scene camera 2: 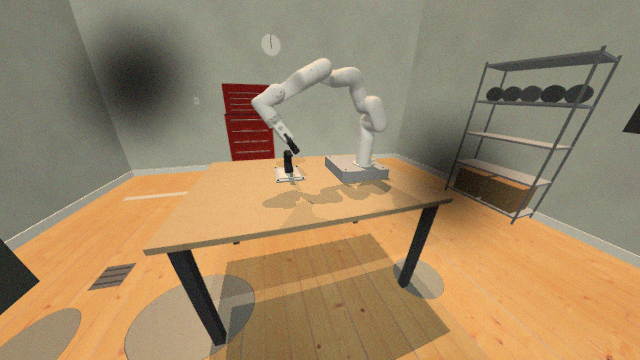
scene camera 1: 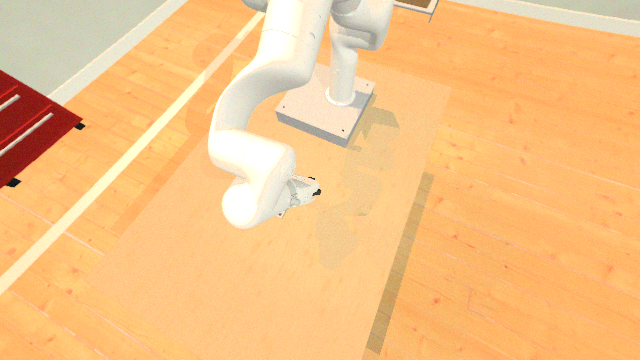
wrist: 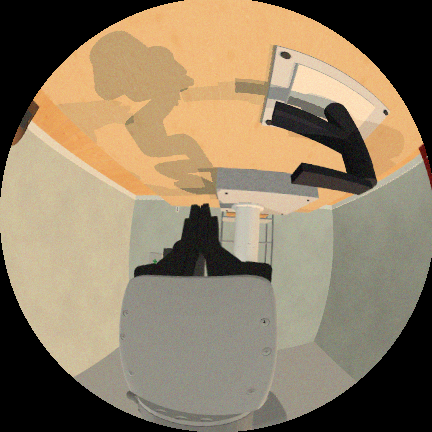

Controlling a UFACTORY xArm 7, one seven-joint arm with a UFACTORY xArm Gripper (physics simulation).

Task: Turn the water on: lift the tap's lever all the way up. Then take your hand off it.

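Frame: origin at the arm's base, x right, y ahead, z up, level; metres.
Where they show: gripper, fingertip midpoint: (scene camera 2: 297, 152) (scene camera 1: 311, 182) (wrist: 202, 213); arm's base, origin of the base link: (scene camera 2: 362, 164) (scene camera 1: 340, 95) (wrist: 247, 206).
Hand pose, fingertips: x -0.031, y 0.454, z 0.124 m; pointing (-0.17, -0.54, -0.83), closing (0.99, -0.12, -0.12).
Things, the pixels of their centre, and the offset from my fingertips. "spot": a spot on its surface instead. Level surfaces: height alone.
- black tap, surface spot: (wrist: 357, 155) spot: dz -0.073, dx +0.186, dy +0.015 m
- white framed base, surface spot: (wrist: 278, 75) spot: dz -0.182, dx +0.096, dy +0.044 m
- flat lever, body centre: (wrist: 337, 180) dz -0.038, dx +0.146, dy +0.005 m
- wooden table, its level: dz -0.190 m
The black tap (scene camera 2: 288, 162) (wrist: 357, 155) stands upright on a white framed base (scene camera 1: 281, 215) (scene camera 2: 300, 176) (wrist: 278, 75). In the wrist view its spout (wrist: 305, 121) points left, and the flat lever (wrist: 332, 178) runs from the top of the post over the spout, with a gap between them. How far up the lever is tilted is hard to tell. The arm hides the tap in scene camera 1. My gripper (scene camera 1: 316, 186) (scene camera 2: 295, 149) (wrist: 202, 213) is shut with nothing between its fingers. In the wrist view the fingertips are apart from the lever, to its left.
The arm's grey base block (scene camera 1: 320, 110) (scene camera 2: 365, 174) (wrist: 265, 182) stands on the wooden table (scene camera 1: 225, 280) (scene camera 2: 225, 210). A red drawer cabinet (scene camera 1: 30, 120) (scene camera 2: 250, 137) stands beyond the table, and a metal shelf rack (scene camera 2: 550, 61) stands at the right wall.
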